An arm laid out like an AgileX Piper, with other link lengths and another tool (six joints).
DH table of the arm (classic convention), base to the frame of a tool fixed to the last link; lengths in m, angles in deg. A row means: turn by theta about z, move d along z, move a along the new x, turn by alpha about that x. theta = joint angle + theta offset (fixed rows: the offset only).
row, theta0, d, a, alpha
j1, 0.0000, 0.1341, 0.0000, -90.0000
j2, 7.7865, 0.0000, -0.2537, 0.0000
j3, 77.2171, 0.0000, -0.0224, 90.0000
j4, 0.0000, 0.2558, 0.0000, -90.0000
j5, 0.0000, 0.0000, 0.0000, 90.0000
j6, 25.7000, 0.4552, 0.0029, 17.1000
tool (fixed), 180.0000, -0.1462, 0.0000, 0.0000
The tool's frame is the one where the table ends.
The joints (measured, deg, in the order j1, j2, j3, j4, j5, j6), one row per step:
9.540, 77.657, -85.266, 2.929, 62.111, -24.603
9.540, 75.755, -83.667, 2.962, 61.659, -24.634
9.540, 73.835, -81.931, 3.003, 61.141, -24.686
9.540, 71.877, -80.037, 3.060, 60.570, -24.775
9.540, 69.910, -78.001, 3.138, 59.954, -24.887
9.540, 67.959, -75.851, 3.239, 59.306, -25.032
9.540, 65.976, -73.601, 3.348, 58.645, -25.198
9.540, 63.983, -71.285, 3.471, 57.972, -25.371
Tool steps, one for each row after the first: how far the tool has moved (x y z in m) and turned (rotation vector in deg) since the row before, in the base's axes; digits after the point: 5 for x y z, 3 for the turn. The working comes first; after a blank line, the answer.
Tool pose at each row, in the base's axes (x y z in m, rotation vector in deg; the steps are taken from these numbers as rounded here):
0.41190, 0.12731, 0.22594, 159.783, 2.406, 59.565
0.40629, 0.12646, 0.22913, 159.514, 2.253, 60.642
0.40053, 0.12562, 0.23138, 159.257, 2.133, 61.647
0.39448, 0.12480, 0.23258, 159.019, 2.069, 62.564
0.38822, 0.12403, 0.23263, 158.822, 2.045, 63.362
0.38183, 0.12334, 0.23151, 158.668, 2.077, 64.029
0.37523, 0.12263, 0.22957, 158.530, 2.142, 64.622
0.36854, 0.12197, 0.22694, 158.419, 2.219, 65.155

-0.00561, -0.00085, 0.00319, 0.142, -0.742, 0.008
-0.00576, -0.00084, 0.00225, 0.128, -0.692, 0.022
-0.00605, -0.00082, 0.00120, 0.108, -0.629, 0.049
-0.00626, -0.00077, 0.00005, 0.099, -0.543, 0.067
-0.00639, -0.00069, -0.00112, 0.083, -0.447, 0.093
-0.00660, -0.00071, -0.00194, 0.066, -0.396, 0.106
-0.00669, -0.00066, -0.00263, 0.067, -0.351, 0.111

